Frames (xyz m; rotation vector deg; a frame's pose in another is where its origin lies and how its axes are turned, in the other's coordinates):
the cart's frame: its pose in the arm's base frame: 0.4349 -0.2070 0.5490 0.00 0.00 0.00
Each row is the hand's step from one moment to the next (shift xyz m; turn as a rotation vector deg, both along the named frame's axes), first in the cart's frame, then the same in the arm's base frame.
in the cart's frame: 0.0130 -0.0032 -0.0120 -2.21 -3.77 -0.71
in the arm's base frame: 0.0130 -0.0032 -0.0120 -2.21 -3.77 -0.71
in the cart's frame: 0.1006 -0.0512 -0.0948 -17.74 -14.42 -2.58
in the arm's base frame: 0.1006 -0.0512 -0.0948 -17.74 -14.42 -2.58
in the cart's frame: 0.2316 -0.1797 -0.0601 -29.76 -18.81 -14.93
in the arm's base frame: 0.2316 -0.1797 -0.0601 -29.76 -18.81 -14.93
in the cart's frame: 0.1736 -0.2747 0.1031 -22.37 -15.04 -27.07
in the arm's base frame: 0.1736 -0.2747 0.1031 -22.37 -15.04 -27.07
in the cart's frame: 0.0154 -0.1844 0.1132 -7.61 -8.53 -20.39
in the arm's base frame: 0.0154 -0.1844 0.1132 -7.61 -8.53 -20.39
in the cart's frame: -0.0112 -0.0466 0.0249 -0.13 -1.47 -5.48
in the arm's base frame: -0.0112 -0.0466 0.0249 -0.13 -1.47 -5.48
